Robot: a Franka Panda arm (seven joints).
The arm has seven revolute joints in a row. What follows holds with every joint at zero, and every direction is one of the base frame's.
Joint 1 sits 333.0 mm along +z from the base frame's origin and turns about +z.
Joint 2 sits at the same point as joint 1 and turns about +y.
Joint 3 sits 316.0 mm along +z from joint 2 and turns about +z.
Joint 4 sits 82.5 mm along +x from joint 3 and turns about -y.
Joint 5 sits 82.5 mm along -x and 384.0 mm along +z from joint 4 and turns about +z.
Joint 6 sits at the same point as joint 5 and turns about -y.
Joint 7 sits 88.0 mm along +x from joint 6 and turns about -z.
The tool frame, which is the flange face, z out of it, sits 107.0 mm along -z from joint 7; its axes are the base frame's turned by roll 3.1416, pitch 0.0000 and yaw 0.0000 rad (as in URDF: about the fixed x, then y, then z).
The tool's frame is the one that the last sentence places.
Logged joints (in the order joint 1, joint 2, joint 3, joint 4, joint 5, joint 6, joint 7), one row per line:
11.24 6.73 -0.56 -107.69 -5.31 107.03 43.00
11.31 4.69 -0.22 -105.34 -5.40 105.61 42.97
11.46 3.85 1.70 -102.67 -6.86 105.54 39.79
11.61 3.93 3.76 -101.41 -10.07 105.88 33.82
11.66 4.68 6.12 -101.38 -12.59 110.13 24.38
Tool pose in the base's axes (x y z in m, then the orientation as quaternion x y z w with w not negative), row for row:
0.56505 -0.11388 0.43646 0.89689 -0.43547 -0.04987 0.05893
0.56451 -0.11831 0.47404 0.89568 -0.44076 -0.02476 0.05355
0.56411 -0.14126 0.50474 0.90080 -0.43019 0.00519 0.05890
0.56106 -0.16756 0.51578 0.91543 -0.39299 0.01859 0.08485
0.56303 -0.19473 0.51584 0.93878 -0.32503 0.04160 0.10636
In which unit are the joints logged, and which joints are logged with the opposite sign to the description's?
The joints are logged in degrees. Opposite sign: joint 1, joint 3.
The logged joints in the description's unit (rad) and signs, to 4 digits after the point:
-0.1962 0.1175 0.0098 -1.8795 -0.0927 1.8680 0.7505
-0.1974 0.0819 0.0038 -1.8385 -0.0942 1.8432 0.7500
-0.2000 0.0672 -0.0297 -1.7919 -0.1197 1.8420 0.6945
-0.2026 0.0686 -0.0656 -1.7699 -0.1758 1.8480 0.5903
-0.2035 0.0817 -0.1068 -1.7694 -0.2197 1.9221 0.4255

